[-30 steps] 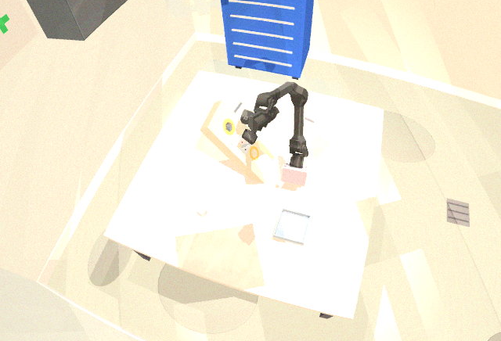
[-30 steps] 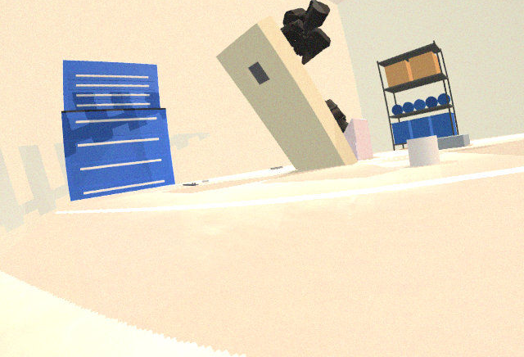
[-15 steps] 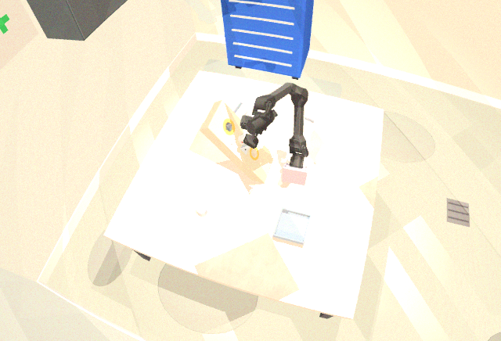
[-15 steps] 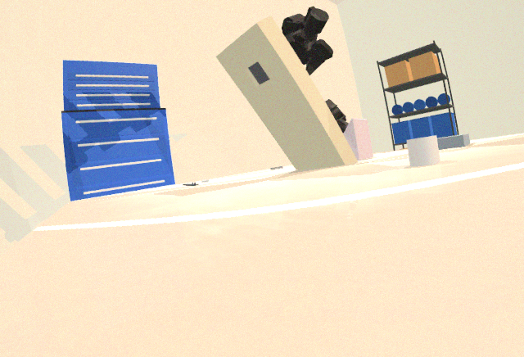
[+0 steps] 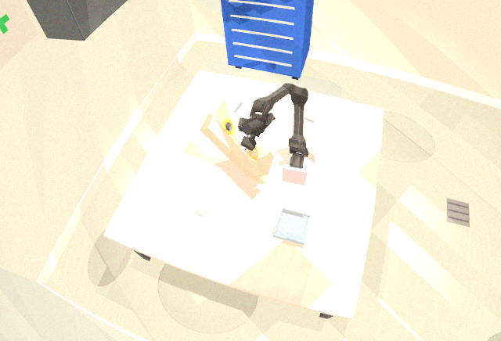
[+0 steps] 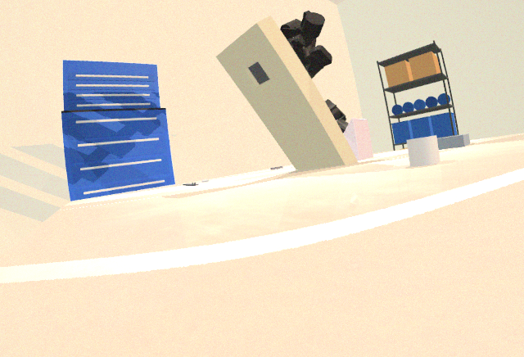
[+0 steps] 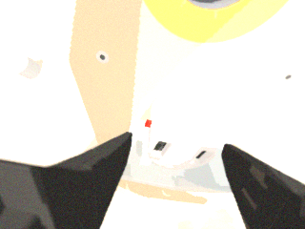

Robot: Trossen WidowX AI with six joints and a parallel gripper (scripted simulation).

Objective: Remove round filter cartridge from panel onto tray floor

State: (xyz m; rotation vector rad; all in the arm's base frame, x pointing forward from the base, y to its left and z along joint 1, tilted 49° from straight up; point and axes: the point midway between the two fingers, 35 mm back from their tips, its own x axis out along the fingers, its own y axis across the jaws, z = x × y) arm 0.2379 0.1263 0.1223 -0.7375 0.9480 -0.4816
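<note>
My gripper tip is now 30 cm to the right of the pale blue tray, 30 cm past it and 22 cm above it. Also, from my gripper tip: round white filter cartridge (1 cm below, 1 cm ahead).
</note>
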